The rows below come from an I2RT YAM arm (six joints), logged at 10 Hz.
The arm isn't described. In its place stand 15 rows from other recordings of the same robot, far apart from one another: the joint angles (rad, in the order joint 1, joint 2, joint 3, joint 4, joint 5, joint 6), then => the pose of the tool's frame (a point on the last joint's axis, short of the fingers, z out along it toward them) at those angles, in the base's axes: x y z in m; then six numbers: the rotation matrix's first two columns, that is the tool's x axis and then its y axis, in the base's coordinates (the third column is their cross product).
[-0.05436, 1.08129, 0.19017, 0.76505, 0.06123, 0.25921] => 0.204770 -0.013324 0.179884 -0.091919 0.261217 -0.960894 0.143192 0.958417 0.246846
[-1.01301, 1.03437, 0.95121, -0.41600, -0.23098, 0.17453] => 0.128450 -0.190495 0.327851 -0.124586 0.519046 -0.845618 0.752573 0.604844 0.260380
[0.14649, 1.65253, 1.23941, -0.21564, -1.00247, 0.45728] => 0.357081 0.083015 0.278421 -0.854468 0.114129 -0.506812 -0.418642 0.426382 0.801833
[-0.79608, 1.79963, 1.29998, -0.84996, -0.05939, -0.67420] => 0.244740 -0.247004 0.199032 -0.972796 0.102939 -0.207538 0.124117 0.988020 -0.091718
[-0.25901, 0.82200, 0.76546, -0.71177, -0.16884, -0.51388] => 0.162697 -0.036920 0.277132 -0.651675 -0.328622 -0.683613 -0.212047 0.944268 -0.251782
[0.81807, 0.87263, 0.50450, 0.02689, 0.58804, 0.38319] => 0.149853 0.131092 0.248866 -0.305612 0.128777 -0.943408 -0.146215 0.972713 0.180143
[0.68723, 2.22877, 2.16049, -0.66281, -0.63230, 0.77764] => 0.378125 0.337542 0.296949 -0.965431 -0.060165 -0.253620 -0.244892 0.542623 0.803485
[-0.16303, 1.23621, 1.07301, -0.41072, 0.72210, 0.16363] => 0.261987 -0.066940 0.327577 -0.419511 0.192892 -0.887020 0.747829 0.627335 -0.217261
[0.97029, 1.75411, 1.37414, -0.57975, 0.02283, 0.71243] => 0.215834 0.313704 0.248172 -0.884573 -0.135051 -0.446421 -0.316092 0.877405 0.360896
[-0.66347, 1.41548, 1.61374, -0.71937, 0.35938, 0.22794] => 0.229138 -0.195004 0.427973 -0.197508 0.422881 -0.884399 0.884323 0.466184 0.025418
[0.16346, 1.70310, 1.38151, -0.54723, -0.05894, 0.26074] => 0.371596 0.063414 0.271040 -0.779478 0.132264 -0.612307 0.000999 0.977717 0.209924
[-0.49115, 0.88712, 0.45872, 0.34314, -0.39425, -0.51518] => 0.189429 -0.085811 0.261870 -0.113617 -0.455106 -0.883159 0.048265 0.885337 -0.462437
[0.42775, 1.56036, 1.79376, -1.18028, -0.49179, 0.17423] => 0.268990 0.141108 0.406998 -0.834194 -0.212373 -0.508939 -0.479328 0.735582 0.478712
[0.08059, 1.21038, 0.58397, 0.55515, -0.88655, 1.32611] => 0.253757 0.048171 0.258648 -0.814034 0.549513 -0.188108 -0.130108 0.143115 0.981117
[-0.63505, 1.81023, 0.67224, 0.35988, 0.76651, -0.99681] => 0.235562 -0.204253 0.102784 -0.999646 -0.014768 0.022118 -0.026550 0.505415 -0.862468
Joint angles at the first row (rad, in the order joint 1, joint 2, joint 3, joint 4, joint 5, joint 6):
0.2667 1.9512 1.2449 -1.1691 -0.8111 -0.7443
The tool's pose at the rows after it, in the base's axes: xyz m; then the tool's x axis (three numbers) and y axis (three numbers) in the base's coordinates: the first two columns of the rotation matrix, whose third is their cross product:
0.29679 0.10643 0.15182 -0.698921 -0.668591 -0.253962 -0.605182 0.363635 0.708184
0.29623 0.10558 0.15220 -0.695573 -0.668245 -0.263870 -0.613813 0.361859 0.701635
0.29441 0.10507 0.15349 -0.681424 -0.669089 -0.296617 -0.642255 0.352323 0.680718
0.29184 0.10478 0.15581 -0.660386 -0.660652 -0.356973 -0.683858 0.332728 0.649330
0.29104 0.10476 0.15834 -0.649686 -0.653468 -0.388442 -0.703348 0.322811 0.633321
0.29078 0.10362 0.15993 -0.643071 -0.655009 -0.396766 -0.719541 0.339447 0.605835
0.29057 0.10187 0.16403 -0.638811 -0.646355 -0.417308 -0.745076 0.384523 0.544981
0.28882 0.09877 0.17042 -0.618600 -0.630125 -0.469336 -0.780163 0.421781 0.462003
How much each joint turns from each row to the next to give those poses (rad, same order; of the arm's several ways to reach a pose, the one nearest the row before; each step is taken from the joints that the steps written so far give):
-0.0044 -0.0031 -0.0009 0.0077 -0.0004 0.0038
-0.0020 -0.0072 -0.0071 0.0101 0.0016 -0.0029
0.0001 -0.0216 -0.0204 0.0339 0.0023 -0.0065
0.0004 -0.0356 -0.0341 0.0621 -0.0109 -0.0047
-0.0001 -0.0191 -0.0131 0.0282 -0.0085 -0.0002
-0.0015 -0.0182 -0.0124 0.0298 0.0236 0.0145
-0.0014 -0.0436 -0.0303 0.0787 0.0472 0.0519
-0.0047 -0.0634 -0.0476 0.1049 0.0427 0.0424

